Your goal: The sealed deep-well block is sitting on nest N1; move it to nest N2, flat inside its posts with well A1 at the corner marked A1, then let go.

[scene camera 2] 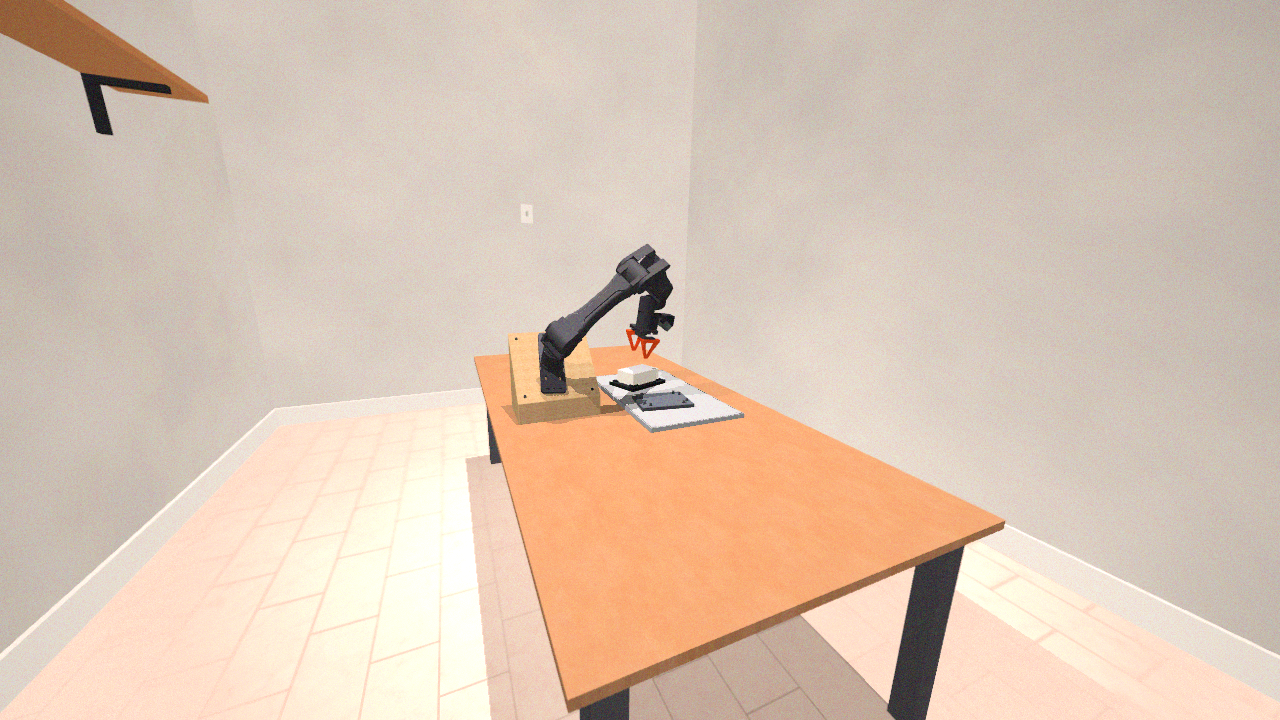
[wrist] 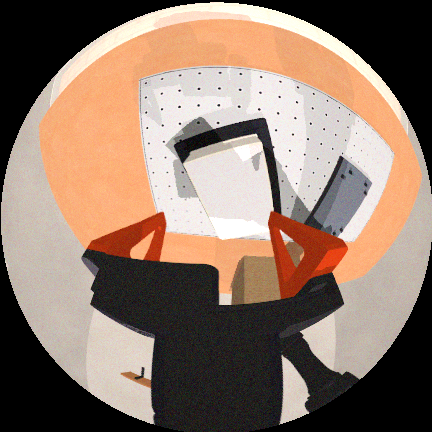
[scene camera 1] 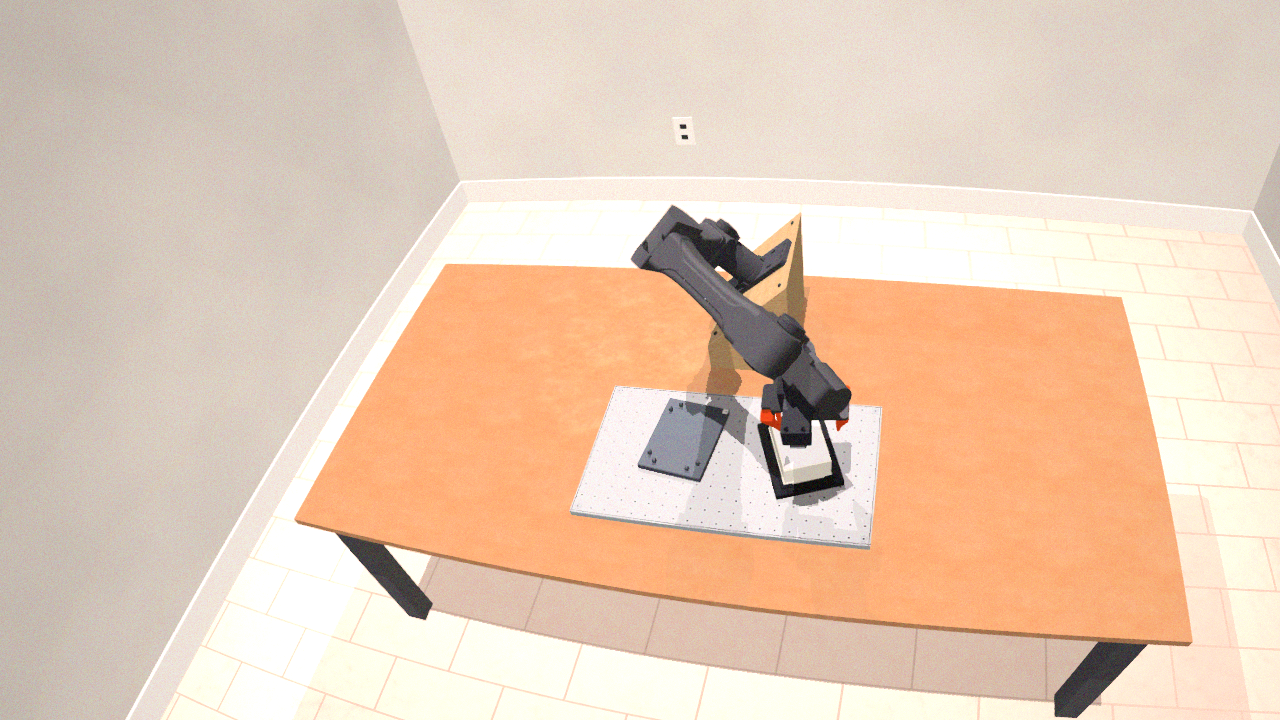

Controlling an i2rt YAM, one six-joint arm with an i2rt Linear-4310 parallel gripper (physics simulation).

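Pixels of known places: gripper, fingertip midpoint: (scene camera 2: 639, 354) (wrist: 216, 216); arm's base at its link origin: (scene camera 2: 551, 362) (scene camera 1: 756, 274).
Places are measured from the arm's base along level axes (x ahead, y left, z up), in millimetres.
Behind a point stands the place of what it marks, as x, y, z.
The pale sealed deep-well block (scene camera 1: 807, 467) {374, 176, -83} (scene camera 2: 637, 374) {297, 94, -82} (wrist: 230, 187) {334, 159, -79} sits on the black nest N1 (scene camera 1: 768, 461) {348, 100, -121} (scene camera 2: 637, 386) {293, 80, -120} (wrist: 240, 128) {396, 157, -121}. Its well A1 corner cannot be made out. Nest N2 (scene camera 1: 682, 440) {335, -64, -120} (scene camera 2: 664, 402) {319, -95, -120} (wrist: 346, 197) {345, -63, -121} is a dark grey plate with small posts near its corners; no block is on it. Its A1 mark is too small to read. My gripper (scene camera 1: 805, 424) {330, 170, -32} (scene camera 2: 640, 352) {330, 170, -32} (wrist: 216, 216) {330, 170, -32} is open, its orange fingers wide apart and empty. It hangs above the block, with a gap between fingertips and block in the scene camera 2 view.
Both nests stand on a light perforated board (scene camera 1: 604, 488) {460, -173, -133} (scene camera 2: 707, 417) {401, -215, -132} (wrist: 200, 92) {439, 212, -132} on the orange-brown table (scene camera 1: 1002, 465) {261, 517, -145} (scene camera 2: 716, 519) {200, -630, -145} (wrist: 90, 150) {359, 444, -145}. The arm is mounted on a slanted wooden block (scene camera 1: 789, 308) {91, 85, 6} (scene camera 2: 554, 408) {-7, -84, -110} (wrist: 260, 280) {119, 48, -75} behind the board. A wall shelf (scene camera 2: 98, 49) is at upper left.
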